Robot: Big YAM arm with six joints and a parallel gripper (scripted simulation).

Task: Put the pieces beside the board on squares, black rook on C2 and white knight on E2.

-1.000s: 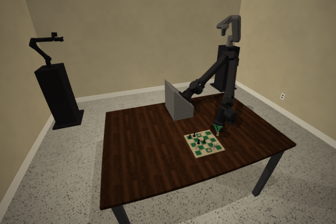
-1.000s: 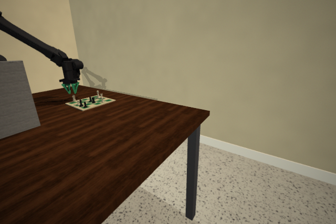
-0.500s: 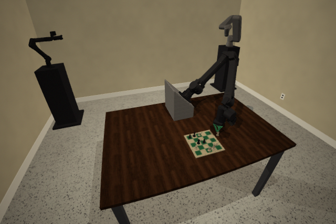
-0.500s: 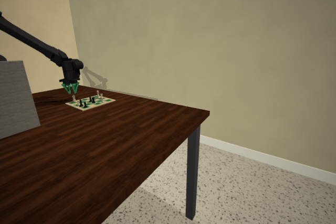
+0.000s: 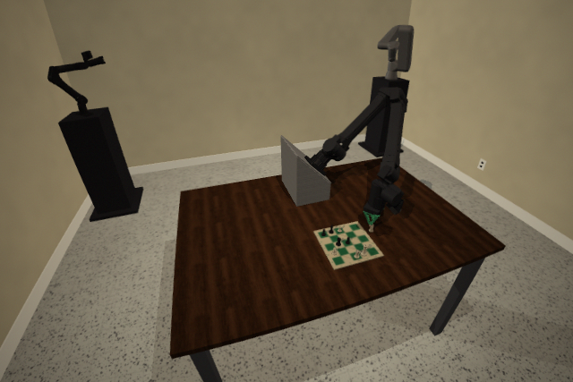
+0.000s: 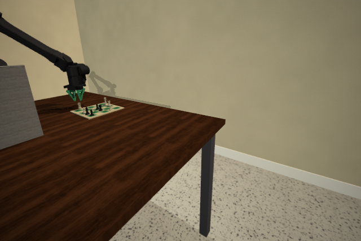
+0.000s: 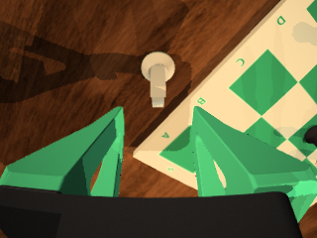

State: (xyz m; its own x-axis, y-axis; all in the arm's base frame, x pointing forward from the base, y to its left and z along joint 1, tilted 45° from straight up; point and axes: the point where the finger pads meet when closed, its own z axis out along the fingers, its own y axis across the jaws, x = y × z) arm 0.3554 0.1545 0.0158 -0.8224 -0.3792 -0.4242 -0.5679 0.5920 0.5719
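My hand is 4 cm above the white knight. Also, from my hand: black rook: 3 cm ahead, 18 cm to the right, 4 cm below; then green-and-cream chessboard: 3 cm ahead, 14 cm to the right, 5 cm below.
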